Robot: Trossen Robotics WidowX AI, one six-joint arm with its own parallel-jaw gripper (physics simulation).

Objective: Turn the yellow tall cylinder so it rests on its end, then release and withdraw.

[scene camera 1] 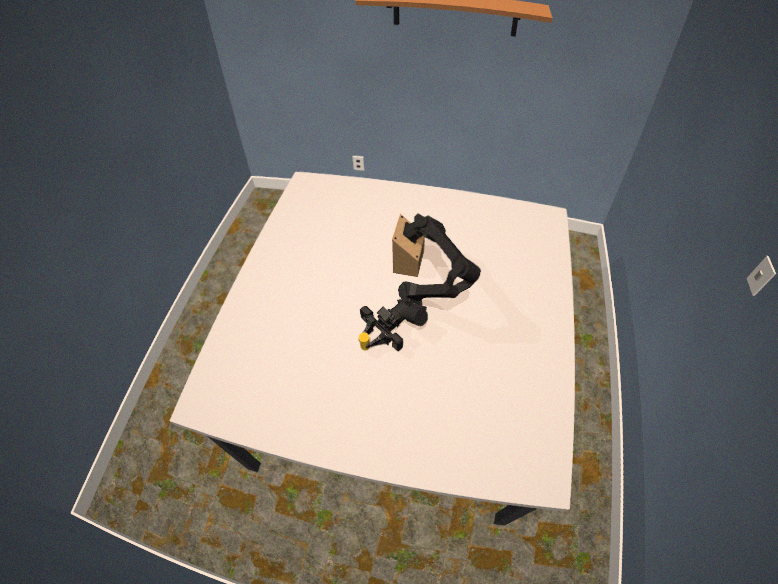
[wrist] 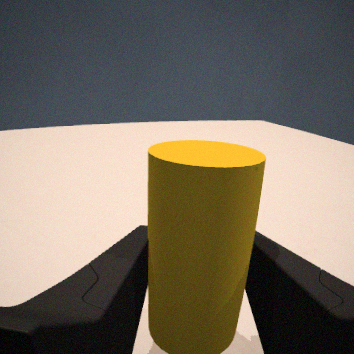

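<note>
The yellow tall cylinder (scene camera 1: pixel 364 341) (wrist: pixel 202 240) is upright, with its round end face up, left of the arm's wrist in the scene view. My gripper (scene camera 1: pixel 367 338) (wrist: pixel 195 238) is shut on the cylinder, one black finger on each side of it. In the wrist view the cylinder's lower end reaches the bottom edge of the picture, with a shadow patch beside it on the white table. Whether its lower end touches the table top cannot be told.
The white table (scene camera 1: pixel 301 251) (wrist: pixel 65 185) lies under the arm. A brown wooden block with a sloped top (scene camera 1: pixel 406 258) stands near the back middle, and the arm's base end is mounted on it. The arm bends out to the right of the block and back toward the cylinder.
</note>
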